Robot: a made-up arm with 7 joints. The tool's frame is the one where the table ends. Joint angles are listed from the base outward.
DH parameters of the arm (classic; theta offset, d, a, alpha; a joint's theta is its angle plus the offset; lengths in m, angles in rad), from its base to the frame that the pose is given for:
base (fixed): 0 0.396 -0.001 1.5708
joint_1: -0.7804 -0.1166 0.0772 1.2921
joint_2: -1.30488 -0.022 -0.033 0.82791
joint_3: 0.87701 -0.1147 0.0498 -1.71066
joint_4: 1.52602 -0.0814 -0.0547 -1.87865
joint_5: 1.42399 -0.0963 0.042 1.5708
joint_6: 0 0.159 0.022 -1.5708
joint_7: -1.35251 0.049 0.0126 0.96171
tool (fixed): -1.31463 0.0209 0 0
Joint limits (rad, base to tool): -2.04..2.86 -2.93..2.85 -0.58..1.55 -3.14..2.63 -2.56..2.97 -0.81..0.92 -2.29..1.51
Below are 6 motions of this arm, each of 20 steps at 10 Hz.
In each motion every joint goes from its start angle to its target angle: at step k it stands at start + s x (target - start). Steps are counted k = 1, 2, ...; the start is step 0. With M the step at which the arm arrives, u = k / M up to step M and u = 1 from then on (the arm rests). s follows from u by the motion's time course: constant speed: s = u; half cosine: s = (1 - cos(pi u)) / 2; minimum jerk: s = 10 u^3 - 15 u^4 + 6 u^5.
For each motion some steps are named. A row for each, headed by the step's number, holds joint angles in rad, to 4 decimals.
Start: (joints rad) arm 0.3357 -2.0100 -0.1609 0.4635 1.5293 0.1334 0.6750
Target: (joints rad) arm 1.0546 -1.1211 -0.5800 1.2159 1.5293 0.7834 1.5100
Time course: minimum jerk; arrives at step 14
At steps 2, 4, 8, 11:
2: 0.3524 -1.9893 -0.1706 0.4810 1.5293 0.1485 0.6944
4: 0.4397 -1.8814 -0.2215 0.5724 1.5293 0.2275 0.7958
8: 0.7901 -1.4481 -0.4258 0.9391 1.5293 0.5443 1.2028
11: 1.0047 -1.1829 -0.5509 1.1636 1.5293 0.7382 1.4520

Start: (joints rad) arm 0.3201 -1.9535 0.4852 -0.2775 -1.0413 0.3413 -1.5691
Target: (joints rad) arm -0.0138 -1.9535 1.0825 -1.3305 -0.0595 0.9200 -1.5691
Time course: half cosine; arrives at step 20
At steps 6, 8, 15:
6: 0.2513 -1.9535 0.6083 -0.4945 -0.8389 0.4606 -1.5691
8: 0.2047 -1.9535 0.6916 -0.6413 -0.7021 0.5412 -1.5691
15: 0.0351 -1.9535 0.9950 -1.1763 -0.2033 0.8353 -1.5691

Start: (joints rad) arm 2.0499 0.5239 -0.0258 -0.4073 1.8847 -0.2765 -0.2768
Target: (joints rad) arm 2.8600 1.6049 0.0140 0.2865 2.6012 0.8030 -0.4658
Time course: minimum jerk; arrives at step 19
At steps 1, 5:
1: 2.0510 0.5254 -0.0257 -0.4064 1.8857 -0.2750 -0.2771
5: 2.1454 0.6513 -0.0211 -0.3255 1.9692 -0.1493 -0.2991

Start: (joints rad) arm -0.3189 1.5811 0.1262 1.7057 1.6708 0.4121 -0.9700
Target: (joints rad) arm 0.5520 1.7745 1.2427 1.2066 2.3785 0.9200 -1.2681
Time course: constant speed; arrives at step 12
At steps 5, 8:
5: 0.0440 1.6617 0.5914 1.4977 1.9657 0.6237 -1.0942
8: 0.2617 1.7100 0.8705 1.3730 2.1426 0.7507 -1.1687

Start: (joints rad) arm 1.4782 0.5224 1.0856 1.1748 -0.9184 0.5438 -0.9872
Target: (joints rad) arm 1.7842 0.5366 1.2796 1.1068 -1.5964 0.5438 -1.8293
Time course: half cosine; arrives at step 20
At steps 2, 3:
2: 1.4857 0.5227 1.0903 1.1731 -0.9350 0.5438 -1.0078
3: 1.4949 0.5232 1.0962 1.1711 -0.9553 0.5438 -1.0331

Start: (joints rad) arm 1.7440 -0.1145 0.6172 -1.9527 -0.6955 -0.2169 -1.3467
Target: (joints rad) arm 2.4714 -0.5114 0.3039 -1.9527 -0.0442 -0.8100 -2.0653
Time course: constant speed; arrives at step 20
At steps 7, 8, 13, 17, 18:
7: 1.9986 -0.2534 0.5075 -1.9527 -0.4675 -0.4245 -1.5982
8: 2.0350 -0.2733 0.4919 -1.9527 -0.4350 -0.4541 -1.6341
13: 2.2168 -0.3725 0.4136 -1.9527 -0.2722 -0.6024 -1.8138
17: 2.3623 -0.4519 0.3509 -1.9527 -0.1419 -0.7210 -1.9575
18: 2.3987 -0.4717 0.3352 -1.9527 -0.1093 -0.7507 -1.9934

